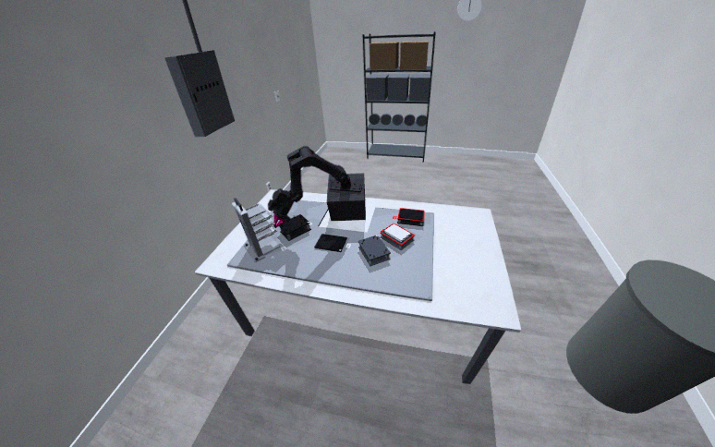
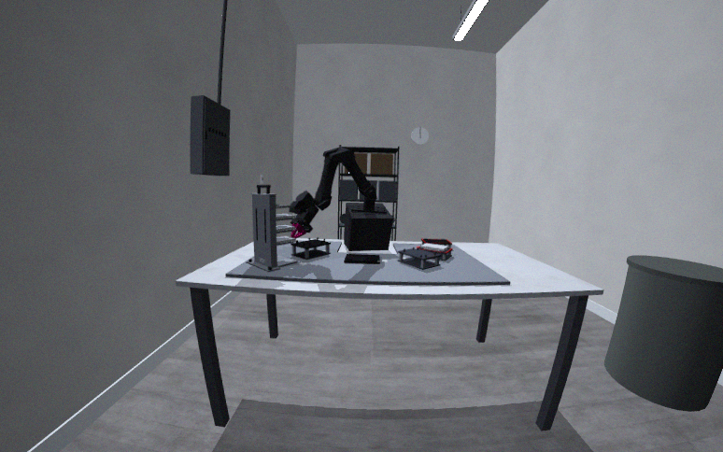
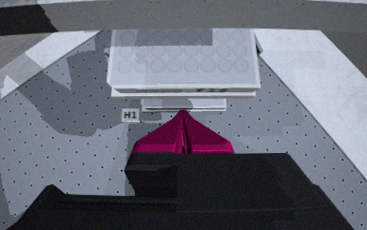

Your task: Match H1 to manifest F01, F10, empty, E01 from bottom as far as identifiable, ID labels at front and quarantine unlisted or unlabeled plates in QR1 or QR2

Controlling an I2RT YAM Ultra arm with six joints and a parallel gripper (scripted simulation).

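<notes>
My gripper is now 9 cm past the black regrip nest, 7 cm to the right of it and 4 cm above it. From my hand the other things lie so: H1 tag: 10 cm below, 8 cm ahead, 6 cm to the left.
</notes>
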